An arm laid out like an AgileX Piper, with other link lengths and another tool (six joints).
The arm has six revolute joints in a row. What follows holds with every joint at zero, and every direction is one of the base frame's. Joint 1 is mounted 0.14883 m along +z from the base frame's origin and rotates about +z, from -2.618 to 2.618 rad. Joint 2 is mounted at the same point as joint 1 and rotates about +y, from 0 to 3.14 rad. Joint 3 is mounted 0.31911 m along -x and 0.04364 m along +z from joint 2 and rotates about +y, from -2.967 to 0 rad. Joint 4 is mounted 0.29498 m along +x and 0.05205 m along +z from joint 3 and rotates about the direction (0.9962, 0, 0.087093), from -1.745 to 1.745 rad. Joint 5 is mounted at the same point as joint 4 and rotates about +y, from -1.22 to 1.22 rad. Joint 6 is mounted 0.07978 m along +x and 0.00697 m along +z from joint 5 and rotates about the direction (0.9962, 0, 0.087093), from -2.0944 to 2.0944 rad. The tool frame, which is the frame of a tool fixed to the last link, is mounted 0.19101 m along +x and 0.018 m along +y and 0.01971 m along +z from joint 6; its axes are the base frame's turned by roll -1.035, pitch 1.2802 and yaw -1.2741 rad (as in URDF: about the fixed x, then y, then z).
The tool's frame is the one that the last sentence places.
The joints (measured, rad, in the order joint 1, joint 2, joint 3, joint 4, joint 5, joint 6), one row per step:
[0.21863 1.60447 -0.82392 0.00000 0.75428 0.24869]
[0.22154 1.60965 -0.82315 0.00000 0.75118 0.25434]
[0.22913 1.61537 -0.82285 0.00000 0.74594 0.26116]
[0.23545 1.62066 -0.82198 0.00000 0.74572 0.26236]
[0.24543 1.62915 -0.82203 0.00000 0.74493 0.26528]
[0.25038 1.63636 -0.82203 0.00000 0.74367 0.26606]
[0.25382 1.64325 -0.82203 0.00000 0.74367 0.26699]
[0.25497 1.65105 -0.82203 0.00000 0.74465 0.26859]
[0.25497 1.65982 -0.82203 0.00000 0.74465 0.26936]
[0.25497 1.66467 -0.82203 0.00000 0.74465 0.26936]
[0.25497 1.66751 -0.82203 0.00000 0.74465 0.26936]
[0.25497 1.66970 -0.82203 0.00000 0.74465 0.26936]
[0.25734 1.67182 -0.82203 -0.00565 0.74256 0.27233]
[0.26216 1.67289 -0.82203 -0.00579 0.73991 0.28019]
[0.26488 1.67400 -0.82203 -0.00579 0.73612 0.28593]
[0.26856 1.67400 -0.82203 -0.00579 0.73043 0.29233]
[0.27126 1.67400 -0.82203 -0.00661 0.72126 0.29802]
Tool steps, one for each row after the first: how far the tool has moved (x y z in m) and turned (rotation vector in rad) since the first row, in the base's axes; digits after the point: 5 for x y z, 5 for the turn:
[-0.00030 0.00091 -0.00185 0.00005 0.00293 -0.00270]
[-0.00034 0.00351 -0.00367 0.00067 0.00387 -0.00188]
[-0.00188 0.00535 -0.00571 -0.00058 0.00969 0.00325]
[-0.00364 0.00839 -0.00855 -0.00211 0.01719 0.01032]
[-0.00471 0.00985 -0.01095 -0.00350 0.02298 0.01449]
[-0.00594 0.01073 -0.01329 -0.00511 0.02969 0.01699]
[-0.00732 0.01076 -0.01595 -0.00711 0.03824 0.01654]
[-0.00849 0.01045 -0.01891 -0.00918 0.04676 0.01576]
[-0.00915 0.01028 -0.02053 -0.01036 0.05146 0.01576]
[-0.00955 0.01018 -0.02149 -0.01106 0.05422 0.01575]
[-0.00985 0.01010 -0.02222 -0.01159 0.05634 0.01575]
[-0.00959 0.00992 -0.02294 -0.01546 0.05539 0.01895]
[-0.00939 0.01156 -0.02322 -0.01456 0.05396 0.01604]
[-0.00873 0.01264 -0.02349 -0.01340 0.05147 0.01306]
[-0.00751 0.01422 -0.02332 -0.01139 0.04609 0.01040]
[-0.00528 0.01560 -0.02305 -0.00903 0.03720 0.00804]

